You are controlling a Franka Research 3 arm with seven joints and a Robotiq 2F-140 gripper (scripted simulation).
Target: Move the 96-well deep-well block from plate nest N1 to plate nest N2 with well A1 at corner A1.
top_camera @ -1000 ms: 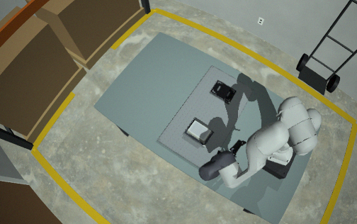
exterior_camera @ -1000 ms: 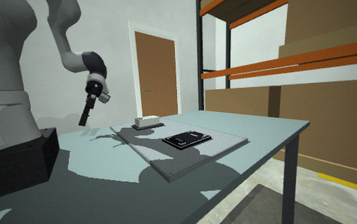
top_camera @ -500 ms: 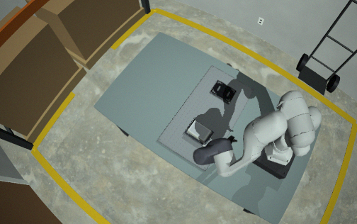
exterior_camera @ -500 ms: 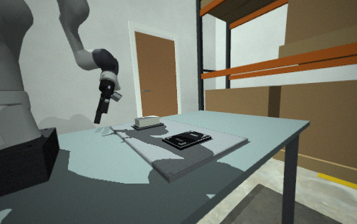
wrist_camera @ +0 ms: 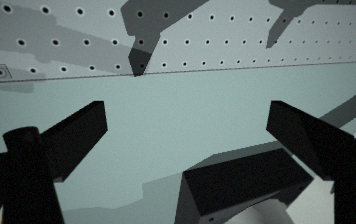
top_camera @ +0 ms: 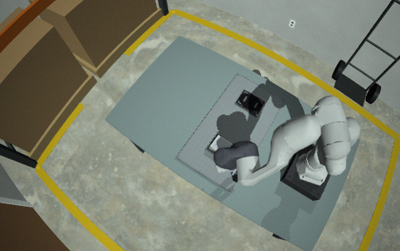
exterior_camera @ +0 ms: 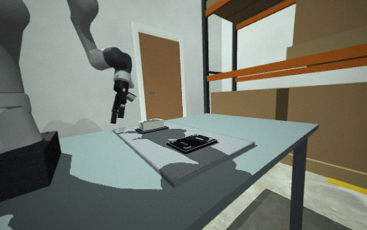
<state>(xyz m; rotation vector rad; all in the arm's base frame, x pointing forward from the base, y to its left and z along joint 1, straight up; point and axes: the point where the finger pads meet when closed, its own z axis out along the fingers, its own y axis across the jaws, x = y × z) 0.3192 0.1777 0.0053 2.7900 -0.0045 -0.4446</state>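
The white 96-well deep-well block is 17 cm ahead of my hand, 5 cm below it and 4 cm to the right of it. Round my hand: black plate nest N2: 39 cm to the right, 18 cm ahead, 8 cm below; plate nest N1: 17 cm ahead, 8 cm below, 4 cm to the right.
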